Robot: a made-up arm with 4 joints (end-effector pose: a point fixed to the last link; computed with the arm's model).
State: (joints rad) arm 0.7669 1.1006 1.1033 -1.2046
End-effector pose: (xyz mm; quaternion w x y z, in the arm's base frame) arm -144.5 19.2 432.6 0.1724 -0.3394 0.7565 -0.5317
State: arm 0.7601 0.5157 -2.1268 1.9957
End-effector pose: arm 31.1 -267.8 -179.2 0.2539 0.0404 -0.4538 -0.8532
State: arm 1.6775 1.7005 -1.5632 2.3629
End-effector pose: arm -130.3 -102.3 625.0 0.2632 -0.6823 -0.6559 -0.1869
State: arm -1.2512 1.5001 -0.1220 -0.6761
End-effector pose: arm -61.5 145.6 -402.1 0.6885 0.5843 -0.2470 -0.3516
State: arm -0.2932 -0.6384 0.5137 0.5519
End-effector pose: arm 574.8 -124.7 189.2 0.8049 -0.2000 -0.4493 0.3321
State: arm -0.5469 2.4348 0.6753 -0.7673
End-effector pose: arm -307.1 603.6 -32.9 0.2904 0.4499 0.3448 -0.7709
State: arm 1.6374 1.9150 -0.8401 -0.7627
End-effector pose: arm -144.4 346.6 521.5 0.5012 -0.1036 0.3690 -0.7758
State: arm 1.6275 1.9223 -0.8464 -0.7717
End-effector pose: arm -148.0 350.6 519.1 0.5031 -0.0962 0.3644 -0.7777
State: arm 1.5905 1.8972 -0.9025 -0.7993
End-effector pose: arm -164.3 340.0 511.8 0.5222 -0.0473 0.3578 -0.7727
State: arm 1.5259 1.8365 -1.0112 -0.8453
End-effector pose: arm -192.8 313.7 497.2 0.5562 0.0452 0.3477 -0.7534
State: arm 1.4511 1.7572 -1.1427 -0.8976
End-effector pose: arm -224.2 279.8 476.1 0.5913 0.1551 0.3345 -0.7172
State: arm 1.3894 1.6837 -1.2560 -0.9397
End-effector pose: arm -248.0 248.9 454.6 0.6155 0.2469 0.3220 -0.6756
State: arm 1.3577 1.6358 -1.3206 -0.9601
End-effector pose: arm -259.4 229.1 441.0 0.6263 0.2973 0.3157 -0.6478
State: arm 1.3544 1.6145 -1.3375 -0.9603
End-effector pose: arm -260.5 220.1 437.7 0.6281 0.3095 0.3169 -0.6398
